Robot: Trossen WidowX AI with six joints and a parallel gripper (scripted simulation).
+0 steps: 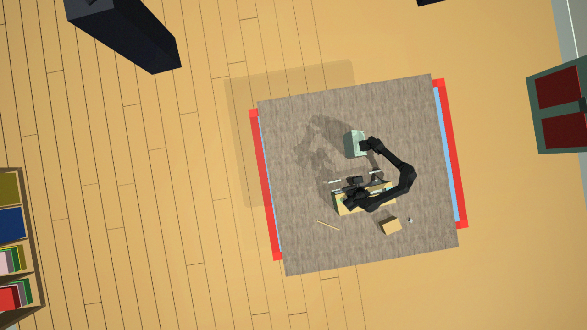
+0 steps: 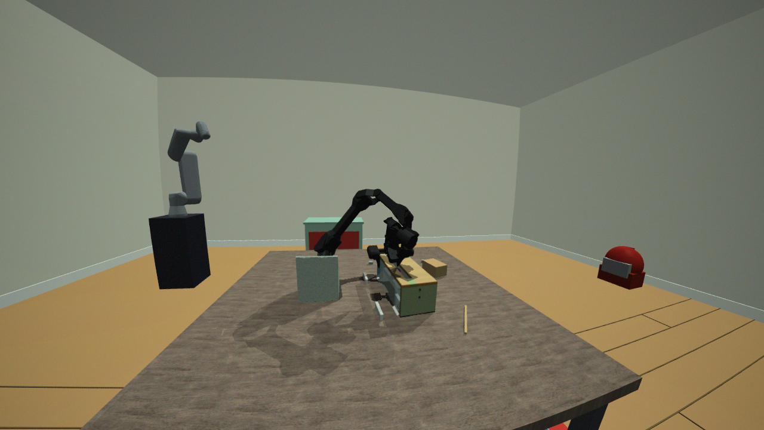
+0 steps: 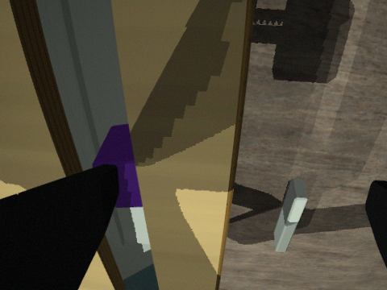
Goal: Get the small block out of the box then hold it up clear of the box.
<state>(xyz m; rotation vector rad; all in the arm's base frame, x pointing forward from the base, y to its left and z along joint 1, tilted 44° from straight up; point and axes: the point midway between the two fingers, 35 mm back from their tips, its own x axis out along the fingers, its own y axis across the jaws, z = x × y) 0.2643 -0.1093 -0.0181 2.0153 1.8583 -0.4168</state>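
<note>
My gripper tip is now 40 mm short of the clear-fronted box, 20 mm to the right of it and 70 mm above it. The rest, counted from my gripper tip: thin wooden stick: 230 mm ahead, 240 mm to the right, 130 mm below; then small purple block: 50 mm ahead, 40 mm to the left, 50 mm below; then tan box: 330 mm ahead, 190 mm to the left, 110 mm below.
</note>
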